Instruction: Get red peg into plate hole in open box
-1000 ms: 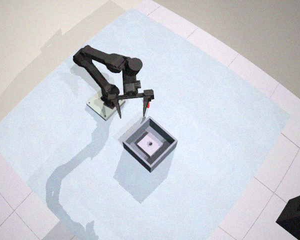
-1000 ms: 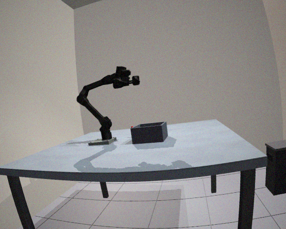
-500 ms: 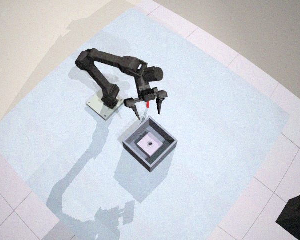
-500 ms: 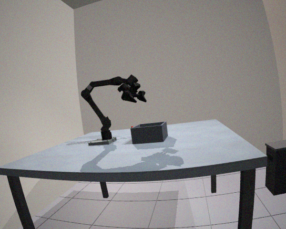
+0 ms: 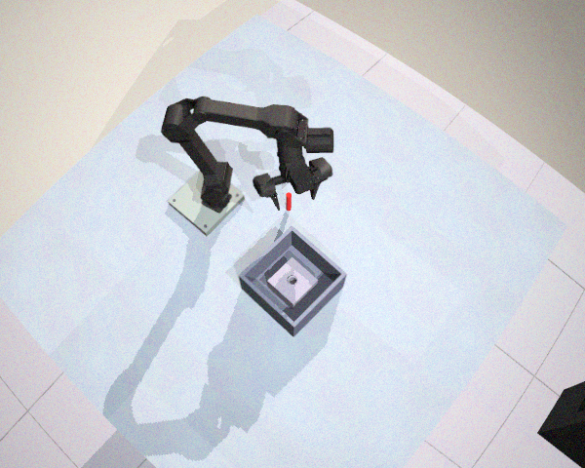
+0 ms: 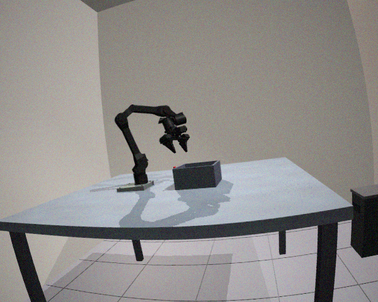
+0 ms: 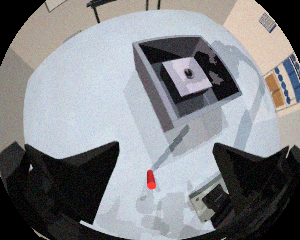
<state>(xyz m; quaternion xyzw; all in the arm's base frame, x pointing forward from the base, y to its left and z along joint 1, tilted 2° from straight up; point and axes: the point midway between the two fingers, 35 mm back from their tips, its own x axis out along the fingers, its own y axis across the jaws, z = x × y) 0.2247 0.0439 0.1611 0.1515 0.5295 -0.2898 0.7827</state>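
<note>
My gripper tip is now 50 mm past the red peg, 50 mm to the right of it and 120 mm above it. From my gripper tip the other things lie so: pale plate: 80 mm ahead, 140 mm to the right, 110 mm below; then dark grey box: 80 mm ahead, 140 mm to the right, 130 mm below.
</note>
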